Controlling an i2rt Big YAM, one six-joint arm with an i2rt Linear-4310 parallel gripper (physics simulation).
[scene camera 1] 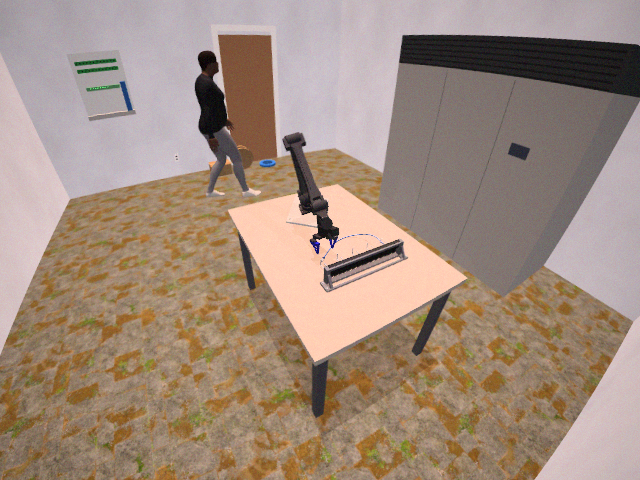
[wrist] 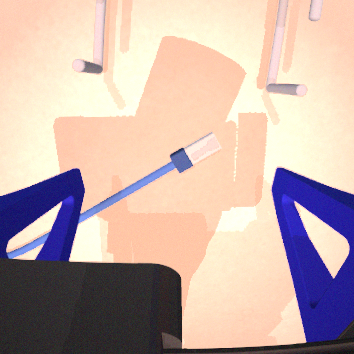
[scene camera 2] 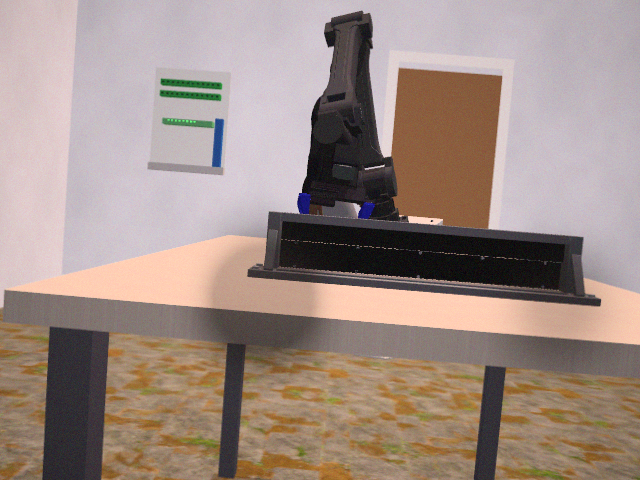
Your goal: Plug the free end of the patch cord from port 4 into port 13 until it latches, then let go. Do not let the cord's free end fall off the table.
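Where they show: gripper, fingertip midpoint: (scene camera 1: 325,251) (wrist: 177,178); arm's base, link origin: (scene camera 1: 308,207).
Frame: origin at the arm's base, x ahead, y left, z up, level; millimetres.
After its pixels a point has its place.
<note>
The patch cord (scene camera 1: 361,235) @[x 344, y 215, z -36 mm] (wrist: 127,193) @[x 412, y -38, z -62 mm] is thin and blue and arcs from behind the patch panel (scene camera 1: 364,256) @[x 603, y 86, z 32 mm] (scene camera 2: 423,228) @[x 602, y 111, z 26 mm] past my fingers. Its free end, a clear plug (wrist: 203,148) @[x 455, y -78, z -58 mm] with a dark blue boot (wrist: 181,160) @[x 444, y -67, z -60 mm], shows in the wrist view pointing up and right, with the boot close to the line between the fingertips. My gripper (scene camera 1: 324,246) @[x 446, y -61, z -15 mm] (scene camera 2: 334,209) (wrist: 177,178) @[x 446, y -61, z -15 mm] is wide open with blue fingers, above the table beside the panel, and nothing is gripped. The cord passes beneath the left finger in the wrist view. Ports 4 and 13 cannot be made out.
Pale bent rods (wrist: 99,37) @[x 503, y -5, z -50 mm] (wrist: 276,50) @[x 523, y -101, z -50 mm] stand near the plug, toward the top of the wrist view. The panel's end bracket (scene camera 1: 326,279) @[x 636, y -128, z -26 mm] stands near the fingers. The table (scene camera 1: 320,330) @[x 867, y -245, z -67 mm] (scene camera 2: 155,263) @[x 636, y -315, z -68 mm] carries the arm and panel. A person (scene camera 1: 211,108) is by the door.
</note>
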